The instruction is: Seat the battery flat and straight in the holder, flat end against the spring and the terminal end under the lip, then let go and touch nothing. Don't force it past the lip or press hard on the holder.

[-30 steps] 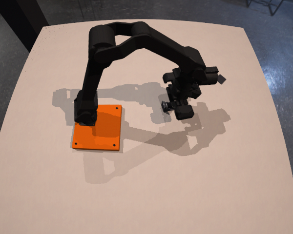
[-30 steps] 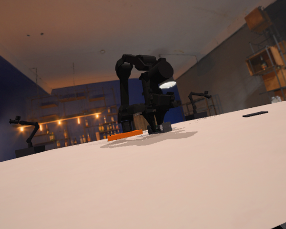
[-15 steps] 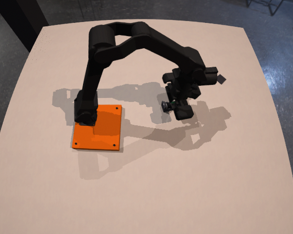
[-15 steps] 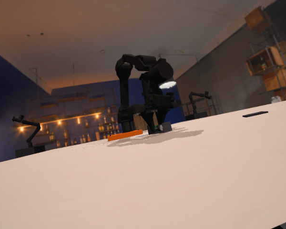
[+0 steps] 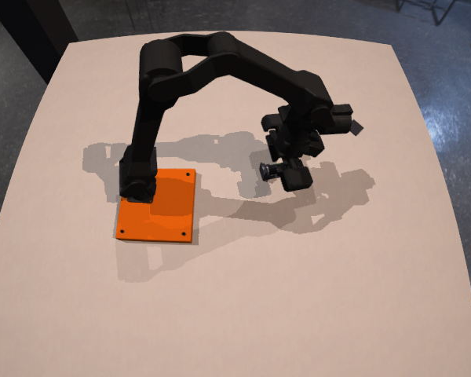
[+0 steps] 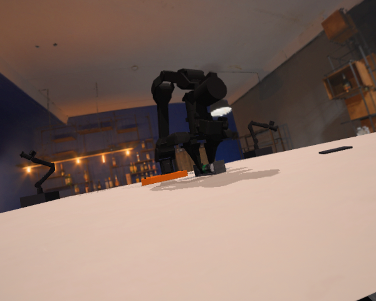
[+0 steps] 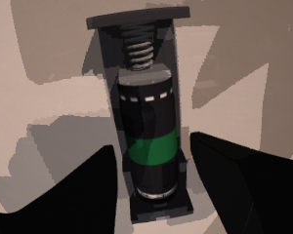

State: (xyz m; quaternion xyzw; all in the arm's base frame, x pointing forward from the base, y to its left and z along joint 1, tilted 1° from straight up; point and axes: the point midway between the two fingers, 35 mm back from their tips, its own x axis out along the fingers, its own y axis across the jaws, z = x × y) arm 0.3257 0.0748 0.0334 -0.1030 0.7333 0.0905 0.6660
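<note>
The battery is right at my gripper tip. The rest, counted from my gripper tip: dark flat square: 240 mm ahead, 160 mm to the left, 20 mm below.
</note>
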